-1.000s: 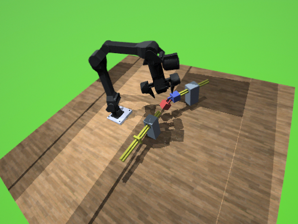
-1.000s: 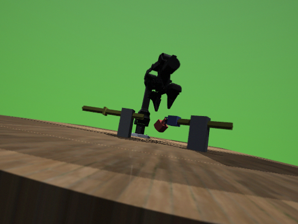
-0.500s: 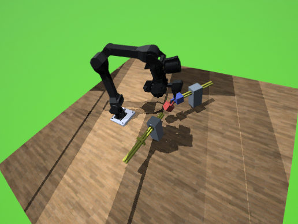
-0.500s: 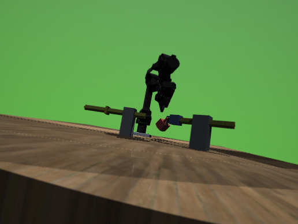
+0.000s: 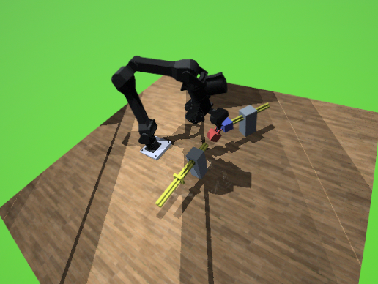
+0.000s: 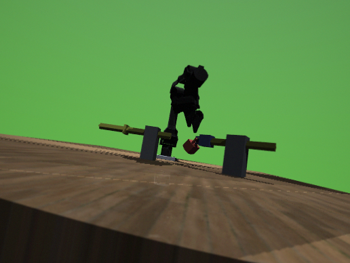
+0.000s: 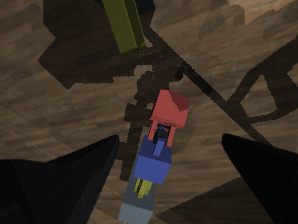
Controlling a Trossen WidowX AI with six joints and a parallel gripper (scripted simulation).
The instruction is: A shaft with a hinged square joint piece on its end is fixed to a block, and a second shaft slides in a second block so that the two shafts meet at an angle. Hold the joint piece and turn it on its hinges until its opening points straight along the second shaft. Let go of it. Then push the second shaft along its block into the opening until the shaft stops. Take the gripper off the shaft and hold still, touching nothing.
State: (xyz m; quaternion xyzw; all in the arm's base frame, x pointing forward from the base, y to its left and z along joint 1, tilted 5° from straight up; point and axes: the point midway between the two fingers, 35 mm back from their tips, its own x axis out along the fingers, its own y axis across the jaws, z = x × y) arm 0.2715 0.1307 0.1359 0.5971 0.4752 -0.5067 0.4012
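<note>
Right now the red joint piece is 60 mm below my gripper tip and 10 mm to the left of it.
</note>
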